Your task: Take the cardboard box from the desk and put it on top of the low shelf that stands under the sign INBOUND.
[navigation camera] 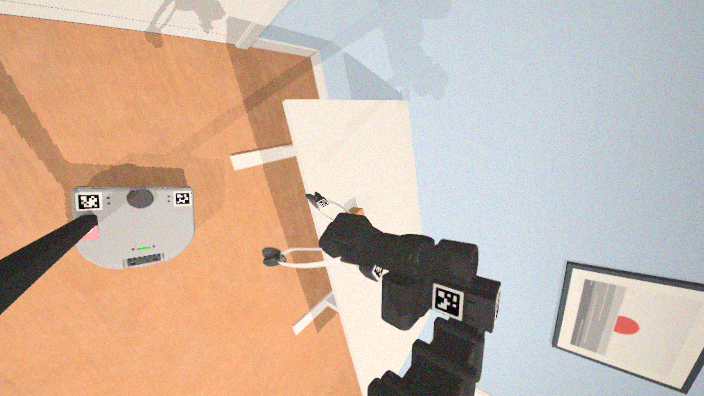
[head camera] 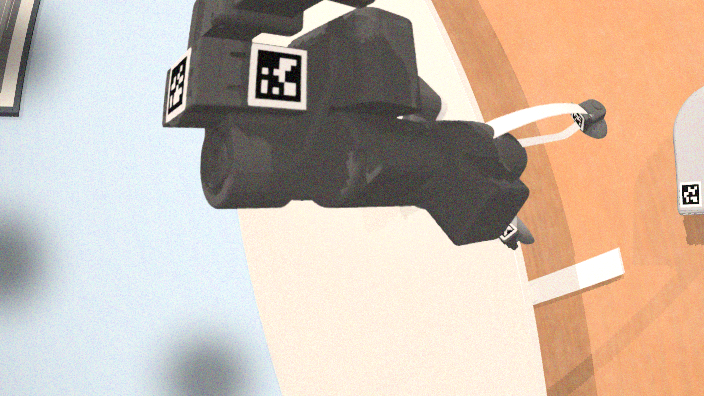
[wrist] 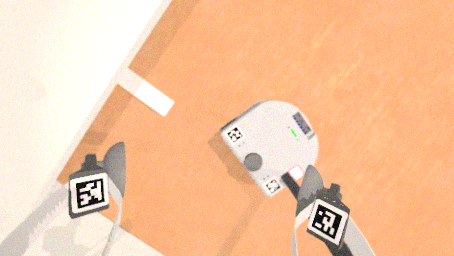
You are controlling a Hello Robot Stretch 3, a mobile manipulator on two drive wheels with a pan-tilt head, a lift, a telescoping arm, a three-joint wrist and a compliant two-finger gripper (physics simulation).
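Seen in the pictures: gripper, fingertip midpoint: [navigation camera: 289,224] [head camera: 563,177]; robot's base at its link origin: [navigation camera: 140,197].
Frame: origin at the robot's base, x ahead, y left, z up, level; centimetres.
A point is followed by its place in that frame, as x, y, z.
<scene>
The cardboard box [navigation camera: 357,211] {-3.5, -56.4, 76.6} shows as a small tan piece on the white desk [head camera: 390,310] {17.6, -63.2, 72.0} [navigation camera: 360,135] {26.2, -63.1, 72.0} [wrist: 50,60] in the navigation view. The gripper's body hides the rest of it. The box does not show in the head or wrist view. My gripper [head camera: 557,176] {-2.3, -22.6, 86.6} [navigation camera: 294,227] {-2.3, -22.6, 86.6} [wrist: 214,172] {-2.3, -22.6, 86.6} is open, its two fingers wide apart with nothing between them. In the navigation view the fingertips appear around the desk's long front edge, with the box behind them beside the gripper's body. The low shelf and the sign INBOUND do not show.
My grey base [head camera: 695,145] {-11.8, -10.7, 16.0} [navigation camera: 135,227] {-10.5, 1.9, 16.0} [wrist: 280,130] stands on the wooden floor beside the desk. White desk legs [head camera: 600,270] [navigation camera: 262,156] [wrist: 155,98] reach out past the front edge. A blue wall runs behind the desk, with a framed picture [navigation camera: 590,320] {-56.0, -139.1, 152.5}.
</scene>
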